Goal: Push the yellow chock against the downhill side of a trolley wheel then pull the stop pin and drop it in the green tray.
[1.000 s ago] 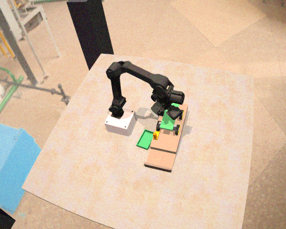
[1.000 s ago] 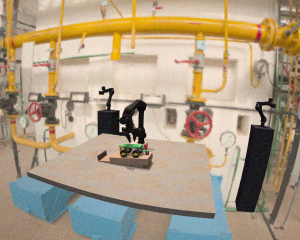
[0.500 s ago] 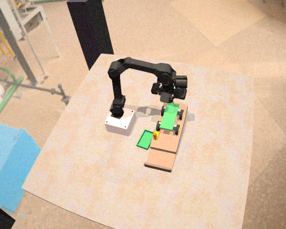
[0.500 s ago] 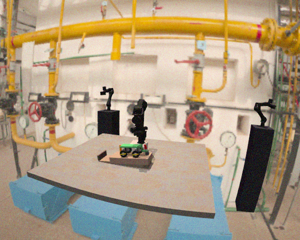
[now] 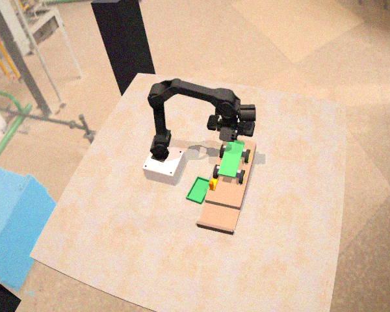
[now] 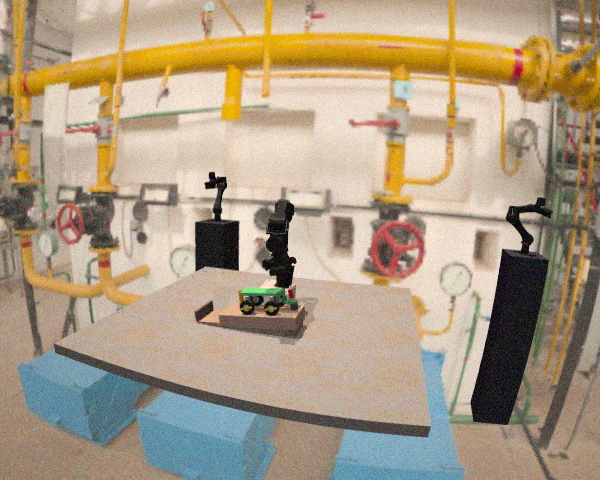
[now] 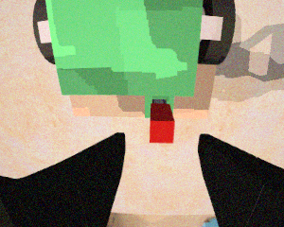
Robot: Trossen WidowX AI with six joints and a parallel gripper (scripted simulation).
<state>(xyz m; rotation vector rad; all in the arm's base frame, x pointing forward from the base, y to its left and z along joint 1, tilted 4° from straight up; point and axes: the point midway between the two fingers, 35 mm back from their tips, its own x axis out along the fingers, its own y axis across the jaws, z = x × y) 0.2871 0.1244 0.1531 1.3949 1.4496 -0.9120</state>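
The red-headed stop pin lies 50 mm below my gripper tip and 20 mm to the left of it. Round my gripper tip: yellow chock 200 mm to the right, 100 mm below, 20 mm behind; wooden ramp 130 mm below, 100 mm to the right, 30 mm ahead; trolley 90 mm to the right, 60 mm below, 30 mm ahead.
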